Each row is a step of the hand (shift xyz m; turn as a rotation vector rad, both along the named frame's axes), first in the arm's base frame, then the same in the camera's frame.
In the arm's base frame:
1: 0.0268 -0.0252 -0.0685 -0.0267 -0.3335 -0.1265
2: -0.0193 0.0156 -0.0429 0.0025 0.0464 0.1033
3: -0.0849 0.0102 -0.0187 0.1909 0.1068 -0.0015
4: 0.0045 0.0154 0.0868 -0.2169 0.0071 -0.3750
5: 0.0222 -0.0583 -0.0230 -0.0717 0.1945 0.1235
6: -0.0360 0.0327 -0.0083 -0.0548 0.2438 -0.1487
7: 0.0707 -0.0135 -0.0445 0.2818 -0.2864 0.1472
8: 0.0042 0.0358 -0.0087 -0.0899 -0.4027 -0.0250
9: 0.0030 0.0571 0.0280 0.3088 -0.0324 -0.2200
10: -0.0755 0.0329 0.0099 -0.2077 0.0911 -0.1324
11: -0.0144 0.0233 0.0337 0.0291 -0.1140 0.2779
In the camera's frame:
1: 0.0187 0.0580 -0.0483 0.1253 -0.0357 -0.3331
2: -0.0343 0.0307 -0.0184 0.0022 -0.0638 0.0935
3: -0.0789 -0.0220 -0.0310 0.0979 0.1321 0.1443
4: 0.0163 -0.0612 0.0614 -0.2701 0.1974 -0.2754
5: 0.0435 0.0073 -0.0497 -0.1320 -0.0605 0.1927
6: -0.0486 0.0015 0.0083 -0.2099 0.1825 0.0847
7: 0.0539 0.0642 -0.0114 0.4165 -0.0885 -0.0421
8: -0.0177 0.0222 0.0238 0.1352 -0.1724 -0.3506
9: -0.0212 0.0003 0.0600 0.2151 0.3109 -0.0437
10: -0.0764 -0.0318 0.0053 -0.2489 0.0398 -0.0736
11: -0.0160 -0.0251 0.0316 0.1511 -0.2496 0.0773

